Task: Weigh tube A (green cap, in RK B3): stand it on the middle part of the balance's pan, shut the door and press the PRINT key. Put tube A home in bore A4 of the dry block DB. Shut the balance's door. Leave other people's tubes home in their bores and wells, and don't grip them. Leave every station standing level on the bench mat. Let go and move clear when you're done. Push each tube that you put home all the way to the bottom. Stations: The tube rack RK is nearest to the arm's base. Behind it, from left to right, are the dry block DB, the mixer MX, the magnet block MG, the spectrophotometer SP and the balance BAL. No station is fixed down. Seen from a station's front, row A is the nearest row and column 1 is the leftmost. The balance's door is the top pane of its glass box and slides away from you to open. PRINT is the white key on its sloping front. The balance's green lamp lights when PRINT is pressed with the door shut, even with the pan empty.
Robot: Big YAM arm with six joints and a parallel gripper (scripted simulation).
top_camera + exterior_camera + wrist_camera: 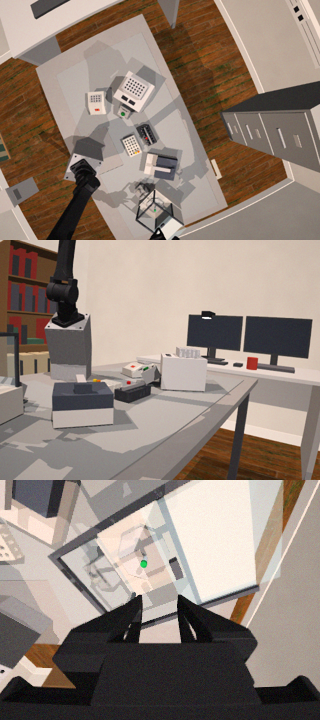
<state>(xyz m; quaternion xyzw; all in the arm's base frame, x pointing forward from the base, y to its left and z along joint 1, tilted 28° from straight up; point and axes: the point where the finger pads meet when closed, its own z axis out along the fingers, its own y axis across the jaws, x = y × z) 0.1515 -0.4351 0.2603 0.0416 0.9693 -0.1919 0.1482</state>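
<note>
My hand is 20 cm above the pale pan, 4 cm to the right of it and 1 cm past it. Also, from my hand: spectrophotometer (24 cm to the left, 21 cm below, 16 cm ahead); tinted glass pane (7 cm below, 5 cm to the right, 1 cm ahead); white print key (21 cm below, 18 cm to the left, 5 cm behind).
</note>
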